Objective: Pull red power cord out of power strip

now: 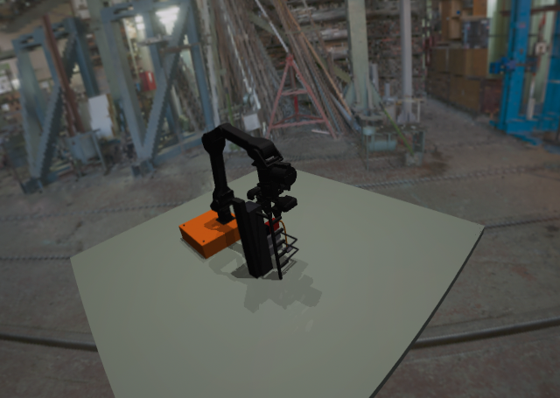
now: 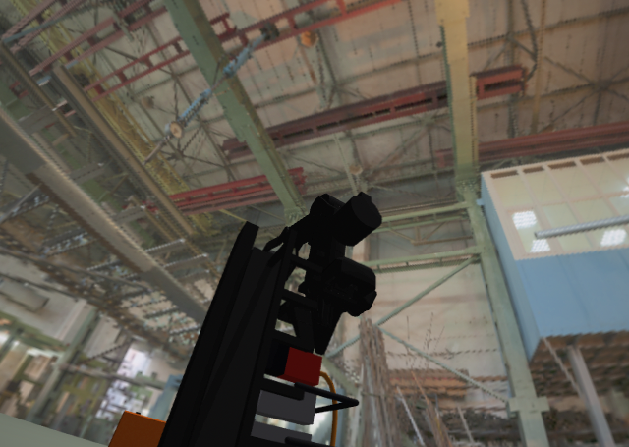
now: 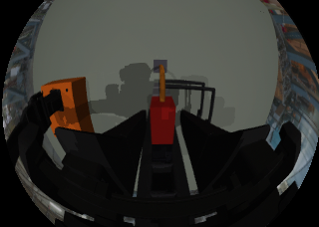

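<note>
Right now my gripper tip is 1 cm short of the red plug, 3 cm to the left of it and 1 cm above it. Round my gripper tip: black power strip: 1 cm ahead, 11 cm to the right, 3 cm below.
</note>
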